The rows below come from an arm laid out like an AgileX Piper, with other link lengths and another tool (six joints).
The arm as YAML. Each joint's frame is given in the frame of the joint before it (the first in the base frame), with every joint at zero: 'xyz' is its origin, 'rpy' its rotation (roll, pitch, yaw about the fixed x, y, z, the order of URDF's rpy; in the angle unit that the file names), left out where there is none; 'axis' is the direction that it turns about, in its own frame. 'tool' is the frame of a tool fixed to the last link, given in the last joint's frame.
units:
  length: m
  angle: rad
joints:
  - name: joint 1
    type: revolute
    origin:
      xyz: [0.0, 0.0, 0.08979]
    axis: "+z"
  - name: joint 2
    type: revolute
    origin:
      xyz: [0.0, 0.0, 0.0]
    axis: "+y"
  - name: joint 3
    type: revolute
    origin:
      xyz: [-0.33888, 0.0, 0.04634]
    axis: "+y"
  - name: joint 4
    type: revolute
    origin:
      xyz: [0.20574, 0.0, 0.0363]
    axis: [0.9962, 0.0, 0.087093]
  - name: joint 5
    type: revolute
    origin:
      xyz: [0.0, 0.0, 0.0]
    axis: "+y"
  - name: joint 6
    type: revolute
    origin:
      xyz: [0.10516, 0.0, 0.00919]
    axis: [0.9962, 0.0, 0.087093]
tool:
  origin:
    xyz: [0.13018, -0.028, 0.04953]
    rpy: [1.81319, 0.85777, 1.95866]
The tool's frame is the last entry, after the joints.
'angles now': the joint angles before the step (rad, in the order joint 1, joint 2, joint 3, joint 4, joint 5, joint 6). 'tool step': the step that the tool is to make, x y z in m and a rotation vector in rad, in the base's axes. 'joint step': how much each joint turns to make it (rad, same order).
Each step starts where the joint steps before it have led.
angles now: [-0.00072, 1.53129, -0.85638, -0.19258, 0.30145, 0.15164]
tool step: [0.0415, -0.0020, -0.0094, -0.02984, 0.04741, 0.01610]
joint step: [0.00014, 0.13561, -0.16454, -0.00011, 0.07544, -0.03567]
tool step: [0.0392, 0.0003, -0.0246, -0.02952, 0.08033, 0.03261]
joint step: [-0.00014, 0.15334, -0.17222, 0.02428, 0.09538, -0.07304]
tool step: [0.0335, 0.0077, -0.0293, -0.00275, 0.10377, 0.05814]
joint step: [-0.00173, 0.15142, -0.20126, 0.08310, 0.14624, -0.13435]
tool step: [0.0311, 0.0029, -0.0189, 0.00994, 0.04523, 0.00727]
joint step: [0.00004, 0.12471, -0.18524, 0.02871, 0.10476, -0.02945]
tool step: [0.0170, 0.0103, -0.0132, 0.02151, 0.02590, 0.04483]
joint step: [0.00002, 0.07202, -0.10547, 0.05654, 0.05800, -0.07511]
